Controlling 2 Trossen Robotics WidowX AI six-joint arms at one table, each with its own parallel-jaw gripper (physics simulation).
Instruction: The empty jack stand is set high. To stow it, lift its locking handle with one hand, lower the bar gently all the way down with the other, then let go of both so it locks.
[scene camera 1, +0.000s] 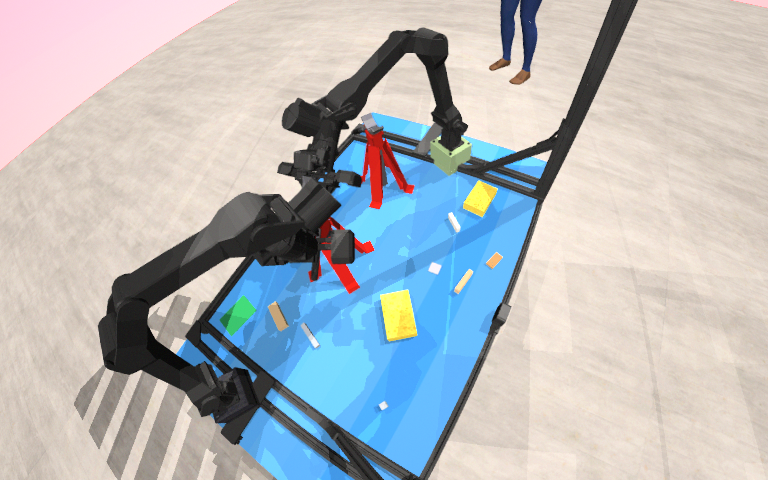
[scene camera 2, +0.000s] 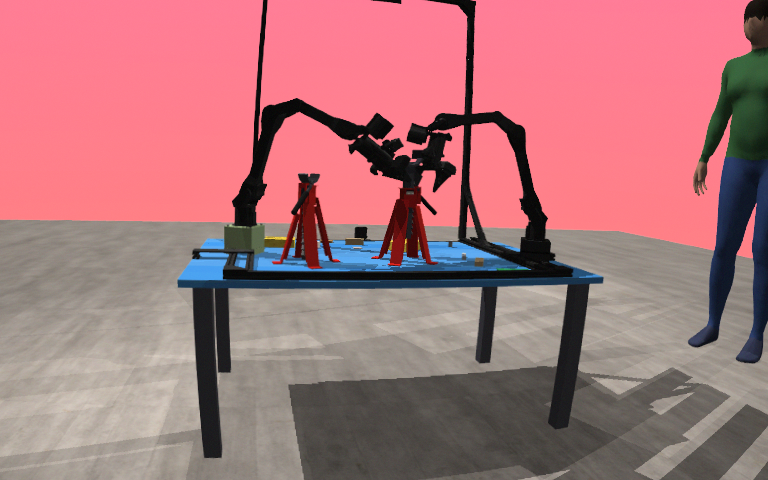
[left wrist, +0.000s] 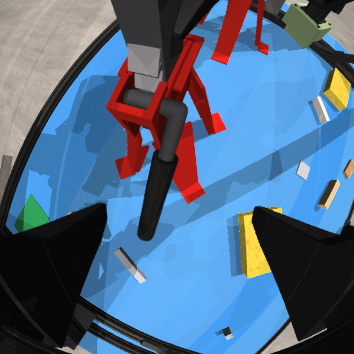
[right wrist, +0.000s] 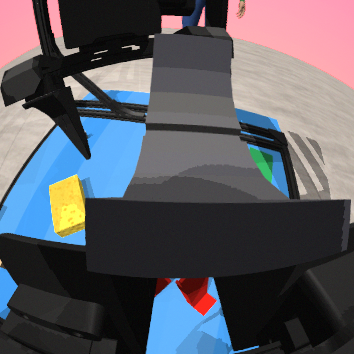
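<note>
The near red jack stand stands at the left of the blue table. Its grey bar sits low in the red frame, and its wide saddle fills the right wrist view. My right gripper comes from above and is shut on the bar just under the saddle. The black locking handle hangs down and free. My left gripper is open and empty, its fingers spread wide on either side of the handle's tip without touching it.
A second red jack stand stands at the back with its bar raised. Two yellow sponges, a green patch and several small blocks lie on the table. An olive block carries the right arm's base.
</note>
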